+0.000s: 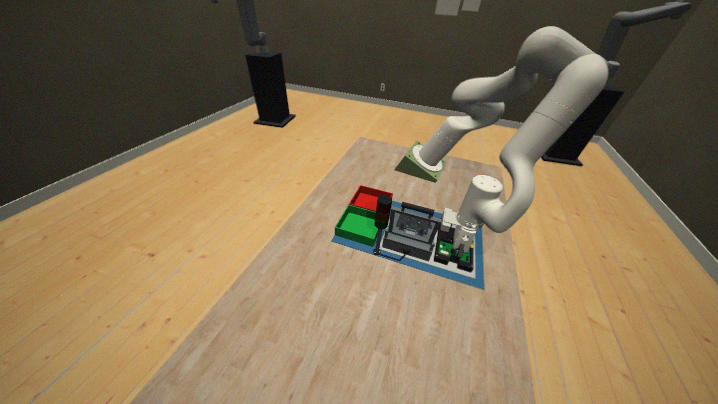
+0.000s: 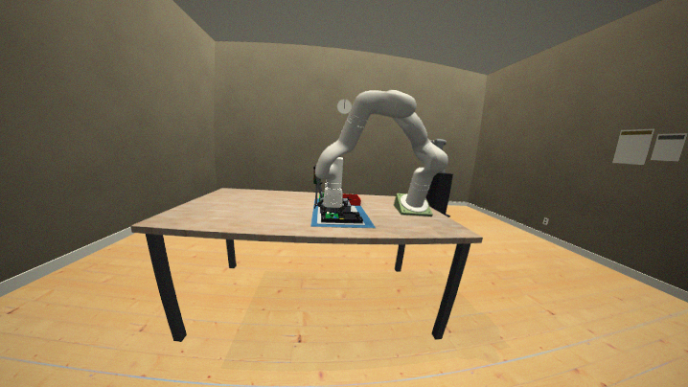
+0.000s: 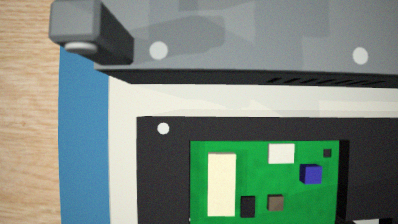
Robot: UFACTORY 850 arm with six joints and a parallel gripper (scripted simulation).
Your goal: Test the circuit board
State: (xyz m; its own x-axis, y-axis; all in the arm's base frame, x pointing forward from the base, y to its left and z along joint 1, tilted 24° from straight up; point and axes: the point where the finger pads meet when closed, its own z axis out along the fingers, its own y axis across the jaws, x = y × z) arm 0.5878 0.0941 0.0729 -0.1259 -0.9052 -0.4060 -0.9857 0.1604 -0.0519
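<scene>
My gripper is now right at the green circuit board. From my hand the other things lie so: small black part 12 cm behind, 10 cm to the right, 6 cm above; then green bin 4 cm behind, 37 cm to the right, 1 cm below; then tester lid 6 cm ahead, 18 cm to the right, 16 cm above.
</scene>
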